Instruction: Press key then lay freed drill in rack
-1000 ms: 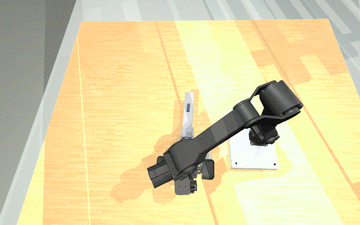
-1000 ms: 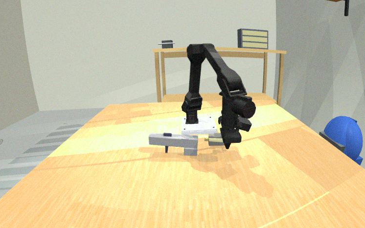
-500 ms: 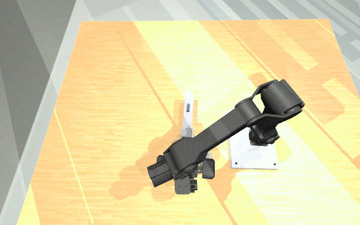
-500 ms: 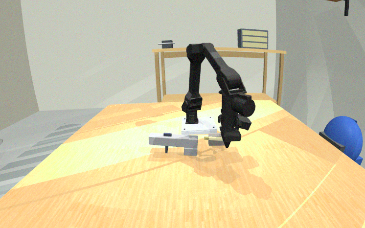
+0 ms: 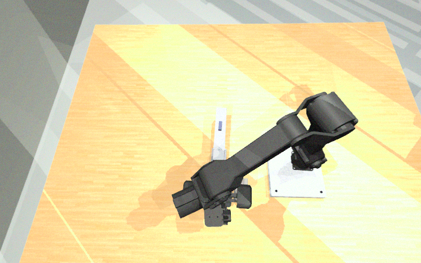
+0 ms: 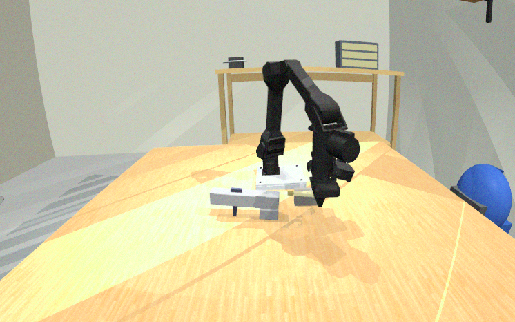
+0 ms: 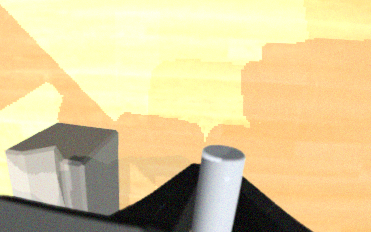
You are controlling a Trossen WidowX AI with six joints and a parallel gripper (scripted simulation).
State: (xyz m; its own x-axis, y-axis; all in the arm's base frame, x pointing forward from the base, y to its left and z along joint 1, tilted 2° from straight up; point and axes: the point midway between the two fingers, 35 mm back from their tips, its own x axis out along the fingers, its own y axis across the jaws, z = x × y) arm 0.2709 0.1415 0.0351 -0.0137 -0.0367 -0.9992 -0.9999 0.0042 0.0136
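My gripper tip is 4 cm to the left of the drill and 4 cm below it. Round my gripper tip: grey rack: 7 cm behind, 3 cm to the right, 1 cm below; dark key: 23 cm to the right, 2 cm above; grey housing: 20 cm to the right, 2 cm above.
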